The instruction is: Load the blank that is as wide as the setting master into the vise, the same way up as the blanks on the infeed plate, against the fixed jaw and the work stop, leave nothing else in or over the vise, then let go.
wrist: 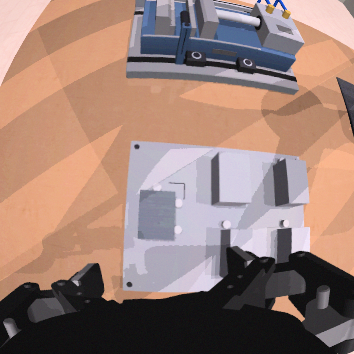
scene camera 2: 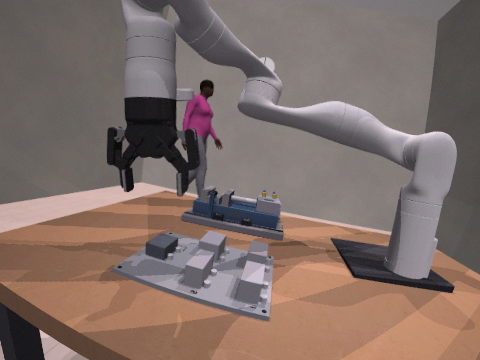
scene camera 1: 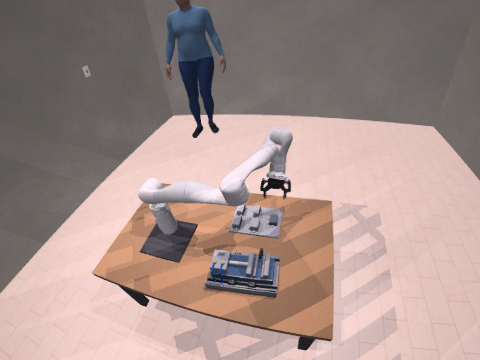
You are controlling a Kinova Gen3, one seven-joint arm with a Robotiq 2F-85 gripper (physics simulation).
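Where they show: gripper, fingertip midpoint: (wrist: 163,270) (scene camera 2: 154,192) (scene camera 1: 274,198); arm's base at its link origin: (scene camera 2: 402,269) (scene camera 1: 169,227).
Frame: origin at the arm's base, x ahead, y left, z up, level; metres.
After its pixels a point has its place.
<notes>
My gripper (scene camera 1: 275,196) @(z 0.122, x 0.529, y 0.216 m) (scene camera 2: 154,189) @(z 0.122, x 0.529, y 0.216 m) (wrist: 163,270) @(z 0.122, x 0.529, y 0.216 m) is open and empty, above the infeed plate (scene camera 1: 268,232) @(z -0.005, x 0.522, y 0.096 m) (scene camera 2: 145,274) @(z -0.005, x 0.511, y 0.250 m) (wrist: 150,260) @(z -0.005, x 0.534, y 0.225 m). On the plate stand a dark block (scene camera 1: 273,219) @(z 0.020, x 0.534, y 0.164 m) (scene camera 2: 161,246) @(z 0.020, x 0.520, y 0.195 m) (wrist: 156,215) @(z 0.020, x 0.533, y 0.171 m), apparently the setting master, and light grey blanks: two nearer the vise, one (scene camera 1: 254,225) @(z 0.031, x 0.451, y 0.098 m) (scene camera 2: 212,243) @(z 0.031, x 0.439, y 0.146 m) (wrist: 234,177) @(z 0.031, x 0.448, y 0.120 m) wide-looking, one (scene camera 2: 258,251) @(z 0.031, x 0.352, y 0.130 m) (wrist: 297,181) @(z 0.031, x 0.355, y 0.115 m) narrower-looking; two farther, one (scene camera 2: 199,268) @(z 0.030, x 0.425, y 0.237 m) (wrist: 252,247) @(z 0.031, x 0.422, y 0.200 m) and one (scene camera 2: 251,283) @(z 0.028, x 0.345, y 0.234 m) (wrist: 300,240) @(z 0.031, x 0.349, y 0.192 m), partly behind a finger in the wrist view. The blue vise (scene camera 2: 240,218) @(z 0.019, x 0.439, y -0.085 m) (wrist: 165,46) @(z 0.026, x 0.550, y -0.072 m) shows no block between its jaws.
The vise's fixed jaw (wrist: 164,17) @(z 0.080, x 0.557, y -0.076 m) and moving jaw (wrist: 206,20) @(z 0.082, x 0.500, y -0.083 m) stand apart, with the dark work-stop post (wrist: 185,19) @(z 0.083, x 0.529, y -0.074 m) at its side. Small white pins (wrist: 178,202) @(z 0.003, x 0.508, y 0.152 m) stand beside the blocks. The arm's base stands on a black mat (scene camera 1: 180,250) @(z -0.007, x 0.126, y -0.112 m) (scene camera 2: 360,265) @(z -0.003, x 0.113, y 0.016 m). A person (scene camera 1: 192,40) stands beyond the table.
</notes>
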